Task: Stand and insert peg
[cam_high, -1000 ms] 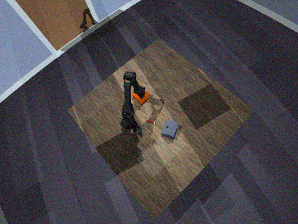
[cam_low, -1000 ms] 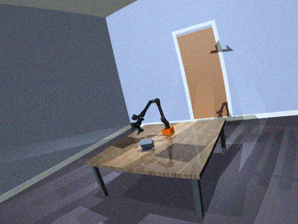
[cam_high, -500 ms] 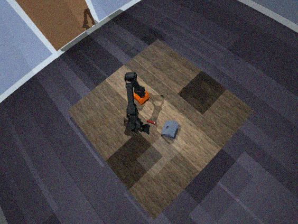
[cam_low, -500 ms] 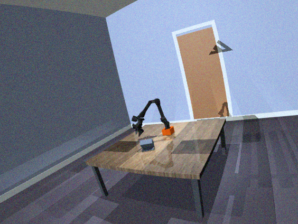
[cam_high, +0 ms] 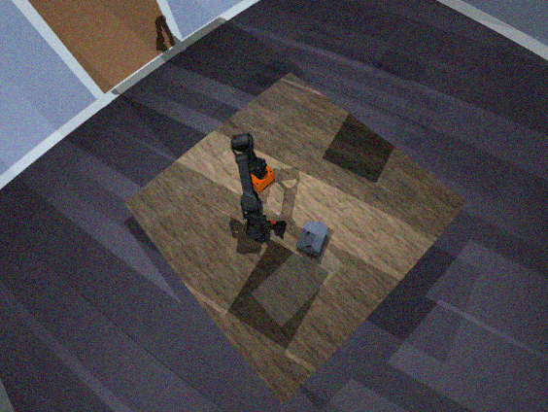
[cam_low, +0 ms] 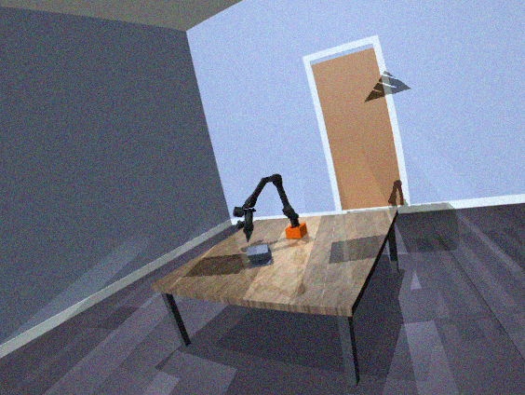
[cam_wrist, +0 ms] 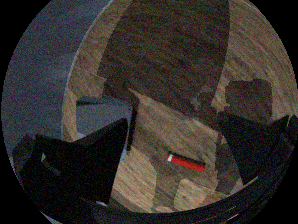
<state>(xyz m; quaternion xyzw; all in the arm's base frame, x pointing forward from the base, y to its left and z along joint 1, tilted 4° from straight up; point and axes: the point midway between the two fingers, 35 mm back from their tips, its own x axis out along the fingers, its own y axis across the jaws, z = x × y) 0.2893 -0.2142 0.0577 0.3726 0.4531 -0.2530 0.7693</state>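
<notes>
My gripper tip is now 5 cm past the red peg, 9 cm to the right of it and 9 cm above it. Also, from my gripper tip: sloped panel 11 cm ahead, 13 cm to the left, 4 cm below.
</notes>
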